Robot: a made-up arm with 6 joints. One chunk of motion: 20 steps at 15 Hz.
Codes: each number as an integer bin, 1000 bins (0 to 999) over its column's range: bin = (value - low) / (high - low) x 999, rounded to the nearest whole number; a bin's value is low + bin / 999 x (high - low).
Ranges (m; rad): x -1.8..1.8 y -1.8..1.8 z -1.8..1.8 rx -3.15..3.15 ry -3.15..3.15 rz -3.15..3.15
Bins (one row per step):
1: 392 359 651 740 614 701
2: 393 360 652 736 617 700
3: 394 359 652 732 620 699
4: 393 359 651 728 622 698
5: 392 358 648 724 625 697
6: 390 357 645 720 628 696
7: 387 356 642 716 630 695
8: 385 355 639 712 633 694
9: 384 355 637 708 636 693
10: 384 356 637 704 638 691
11: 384 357 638 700 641 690
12: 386 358 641 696 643 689
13: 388 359 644 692 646 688
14: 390 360 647 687 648 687
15: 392 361 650 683 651 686
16: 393 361 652 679 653 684
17: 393 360 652 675 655 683
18: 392 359 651 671 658 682
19: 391 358 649 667 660 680
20: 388 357 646 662 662 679
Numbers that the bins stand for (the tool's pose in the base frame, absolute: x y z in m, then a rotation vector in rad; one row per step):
1: -0.3874 -0.5063 0.5459 1.5167 0.7221 1.2707
2: -0.3838 -0.5027 0.5495 1.4914 0.7410 1.2644
3: -0.3802 -0.5063 0.5495 1.4662 0.7599 1.2581
4: -0.3838 -0.5063 0.5459 1.4410 0.7725 1.2518
5: -0.3874 -0.5099 0.5351 1.4158 0.7914 1.2455
6: -0.3946 -0.5135 0.5243 1.3905 0.8104 1.2392
7: -0.4054 -0.5171 0.5135 1.3653 0.8230 1.2329
8: -0.4126 -0.5207 0.5027 1.3401 0.8419 1.2266
9: -0.4162 -0.5207 0.4955 1.3149 0.8608 1.2203
10: -0.4162 -0.5171 0.4955 1.2896 0.8734 1.2077
11: -0.4162 -0.5135 0.4991 1.2644 0.8923 1.2014
12: -0.4090 -0.5099 0.5099 1.2392 0.9050 1.1950
13: -0.4018 -0.5063 0.5207 1.2140 0.9239 1.1887
14: -0.3946 -0.5027 0.5315 1.1824 0.9365 1.1824
15: -0.3874 -0.4991 0.5423 1.1572 0.9554 1.1761
16: -0.3838 -0.4991 0.5495 1.1320 0.9680 1.1635
17: -0.3838 -0.5027 0.5495 1.1068 0.9806 1.1572
18: -0.3874 -0.5063 0.5459 1.0815 0.9995 1.1509
19: -0.3910 -0.5099 0.5387 1.0563 1.0122 1.1383
20: -0.4018 -0.5135 0.5279 1.0248 1.0248 1.1320

